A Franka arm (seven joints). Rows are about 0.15 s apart.
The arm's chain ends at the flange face. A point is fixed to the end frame.
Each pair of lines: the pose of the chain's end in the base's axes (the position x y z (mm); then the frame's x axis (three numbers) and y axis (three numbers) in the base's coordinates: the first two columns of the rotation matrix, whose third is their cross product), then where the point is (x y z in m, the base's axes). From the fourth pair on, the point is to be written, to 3 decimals.
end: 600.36 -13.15 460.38 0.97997 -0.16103 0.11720 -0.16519 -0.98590 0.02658
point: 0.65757 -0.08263 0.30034
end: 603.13 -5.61 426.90 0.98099 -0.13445 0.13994 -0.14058 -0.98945 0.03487
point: 0.66553 -0.07543 0.26896
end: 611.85 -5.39 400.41 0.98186 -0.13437 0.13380 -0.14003 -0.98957 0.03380
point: 0.67333 -0.07488 0.24196
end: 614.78 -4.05 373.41 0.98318 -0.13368 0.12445 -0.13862 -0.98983 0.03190
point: 0.675 -0.073 0.214
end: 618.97 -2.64 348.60 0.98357 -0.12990 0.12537 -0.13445 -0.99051 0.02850
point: 0.680 -0.071 0.189
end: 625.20 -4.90 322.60 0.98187 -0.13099 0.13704 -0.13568 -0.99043 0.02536
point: 0.688 -0.073 0.164
